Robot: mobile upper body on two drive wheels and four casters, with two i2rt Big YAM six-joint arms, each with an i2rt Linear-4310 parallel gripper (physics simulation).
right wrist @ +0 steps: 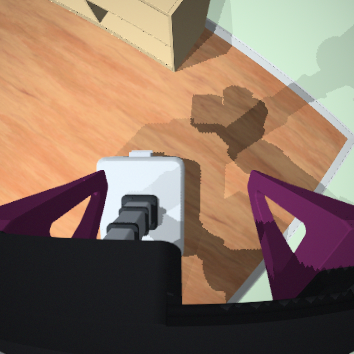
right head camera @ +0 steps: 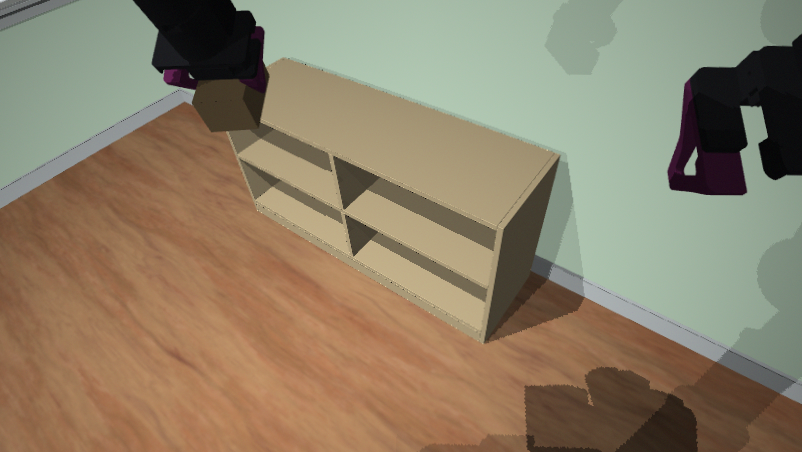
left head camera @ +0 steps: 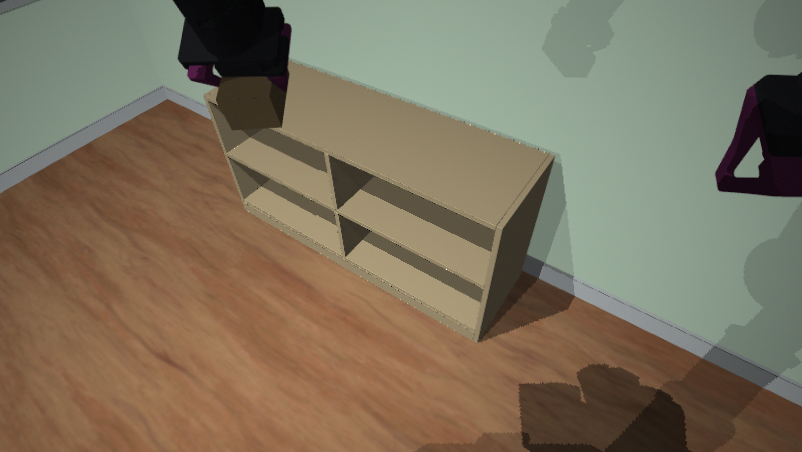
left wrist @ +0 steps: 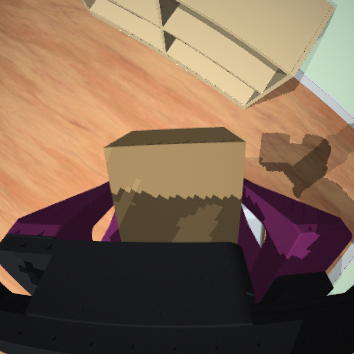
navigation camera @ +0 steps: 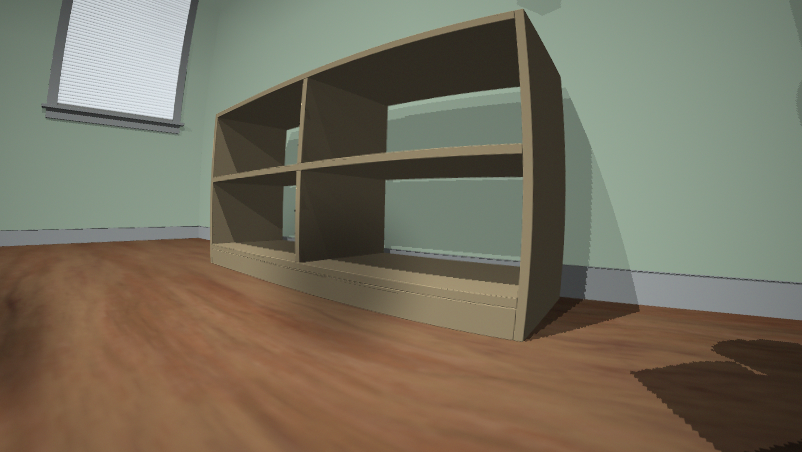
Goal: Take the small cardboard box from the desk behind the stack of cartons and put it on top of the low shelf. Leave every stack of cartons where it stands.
In view: my left gripper [left head camera: 260,86], my right gripper [right head camera: 741,180], a small cardboard box [right head camera: 224,105], a low tan shelf [navigation camera: 341,108] and a window with blinds [navigation camera: 129,71].
The small cardboard box shows as well in the left head camera view [left head camera: 246,102] and in the left wrist view [left wrist: 175,184]. My left gripper shows as well in the right head camera view [right head camera: 239,89] and in the left wrist view [left wrist: 178,178]. My right gripper also shows in the right wrist view [right wrist: 177,177] and in the left head camera view [left head camera: 783,182]. The right wrist view does not show the small cardboard box: it is out of frame. The navigation camera view does not show the small cardboard box: it is out of frame.
